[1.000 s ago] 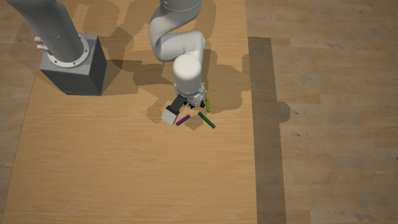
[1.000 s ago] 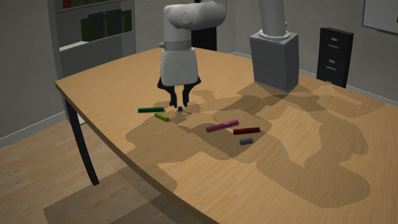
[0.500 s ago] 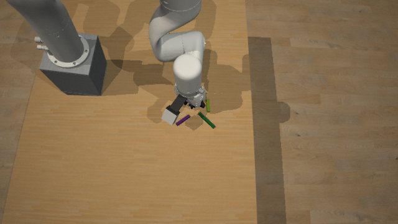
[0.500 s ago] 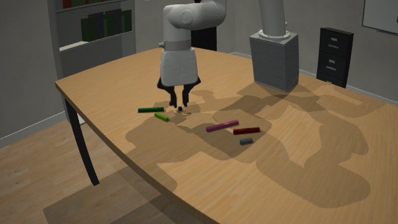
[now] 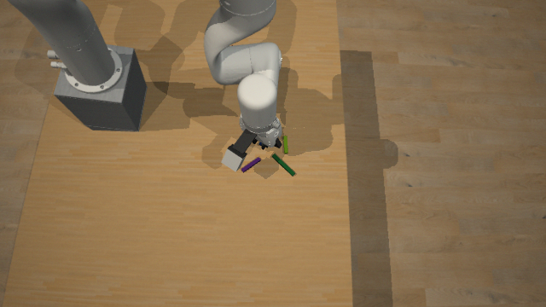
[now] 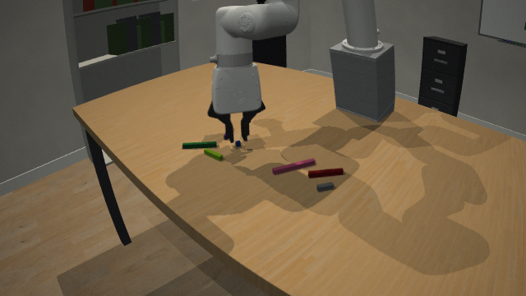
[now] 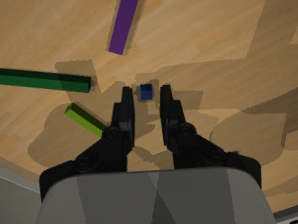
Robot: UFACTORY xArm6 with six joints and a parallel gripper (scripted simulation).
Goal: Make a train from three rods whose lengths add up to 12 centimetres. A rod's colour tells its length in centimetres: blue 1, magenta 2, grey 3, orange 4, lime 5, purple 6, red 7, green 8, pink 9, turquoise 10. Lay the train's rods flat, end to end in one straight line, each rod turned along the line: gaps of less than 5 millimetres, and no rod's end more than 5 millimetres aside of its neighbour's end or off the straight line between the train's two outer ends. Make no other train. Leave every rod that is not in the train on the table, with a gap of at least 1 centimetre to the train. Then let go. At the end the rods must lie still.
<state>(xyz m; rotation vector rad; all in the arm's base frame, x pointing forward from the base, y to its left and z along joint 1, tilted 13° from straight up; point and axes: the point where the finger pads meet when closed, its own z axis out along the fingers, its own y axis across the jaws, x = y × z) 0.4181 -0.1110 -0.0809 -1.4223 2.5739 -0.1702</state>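
The blue rod is 3 cm below my hand. From my hand the other things lie so: green rod 6 cm ahead, 6 cm to the right, 3 cm below; purple rod 3 cm behind, 6 cm to the right, 3 cm below; lime rod 7 cm ahead, 3 cm below.
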